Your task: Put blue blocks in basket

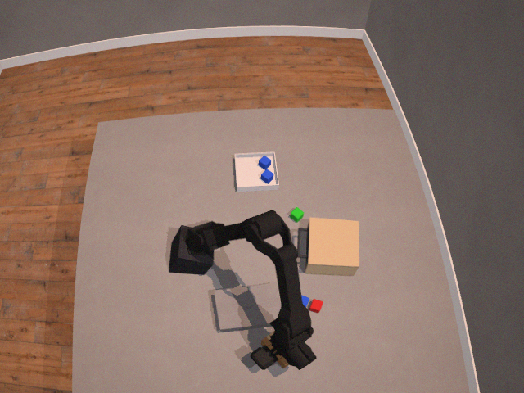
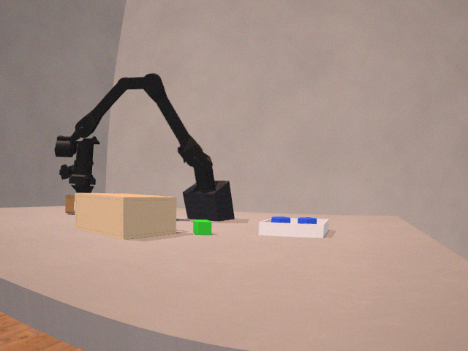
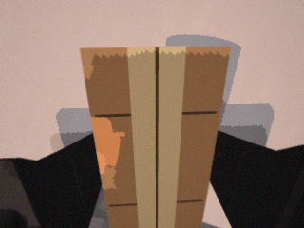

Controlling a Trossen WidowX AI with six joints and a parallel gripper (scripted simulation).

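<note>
Now: hand 150 mm short of the red block, 110 mm to the right of it and 40 mm above it. The rest, counted from my hand: grey box 160 mm to the left, 50 mm behind, 40 mm below; tan drawer cabinet 280 mm to the left, 270 mm ahead, 20 mm below; knobbed lid 160 mm to the left, 50 mm behind, 10 mm below.
</note>
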